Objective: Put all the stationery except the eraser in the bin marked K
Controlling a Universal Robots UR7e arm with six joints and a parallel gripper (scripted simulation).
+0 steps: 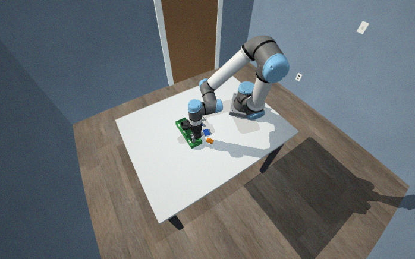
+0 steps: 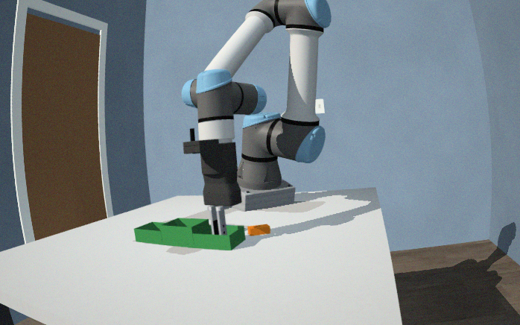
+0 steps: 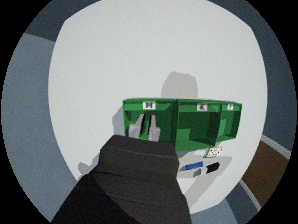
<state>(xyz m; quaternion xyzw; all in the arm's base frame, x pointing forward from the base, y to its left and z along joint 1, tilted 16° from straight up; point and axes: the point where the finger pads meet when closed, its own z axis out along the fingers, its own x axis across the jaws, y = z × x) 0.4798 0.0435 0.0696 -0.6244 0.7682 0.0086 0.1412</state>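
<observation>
The blue block is 12 cm behind my hand, 3 cm below it and 2 cm to the right of it. The rest, counted from my hand: blue stick 13 cm behind, 12 cm to the right, 3 cm below; orange block 11 cm behind, 6 cm to the left, 3 cm below; three joined green bins 9 cm to the right, 1 cm below, 1 cm behind.
</observation>
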